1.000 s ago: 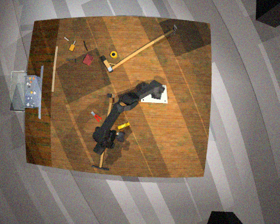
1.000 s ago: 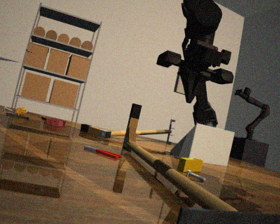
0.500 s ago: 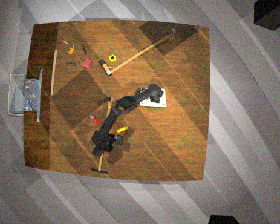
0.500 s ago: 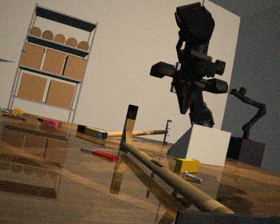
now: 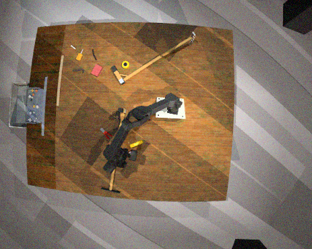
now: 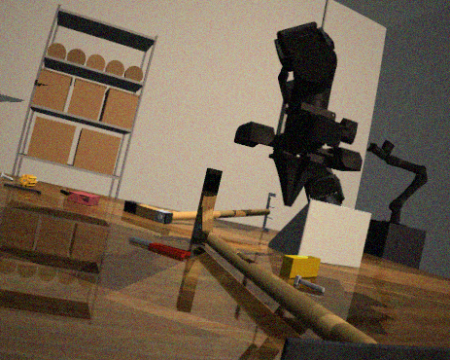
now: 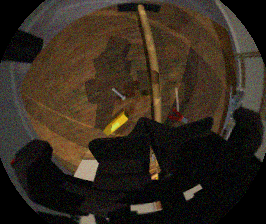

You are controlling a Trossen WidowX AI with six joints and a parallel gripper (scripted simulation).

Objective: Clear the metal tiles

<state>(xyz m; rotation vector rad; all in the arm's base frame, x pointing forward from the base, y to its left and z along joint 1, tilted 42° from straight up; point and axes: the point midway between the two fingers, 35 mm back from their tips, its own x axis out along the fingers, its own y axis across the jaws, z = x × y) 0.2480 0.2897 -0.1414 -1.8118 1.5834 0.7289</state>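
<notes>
Now: gripper tip 6 cm short of the long scraper, 4 cm to the right of it and 4 cm above it. Also, from my gripper tip: yellow block (6 cm behind, 5 cm to the right, 8 cm below); then yellow tape roll (12 cm ahead, 56 cm to the right, 10 cm below); then red-handled tool (17 cm ahead, 7 cm to the right, 10 cm below).
</notes>
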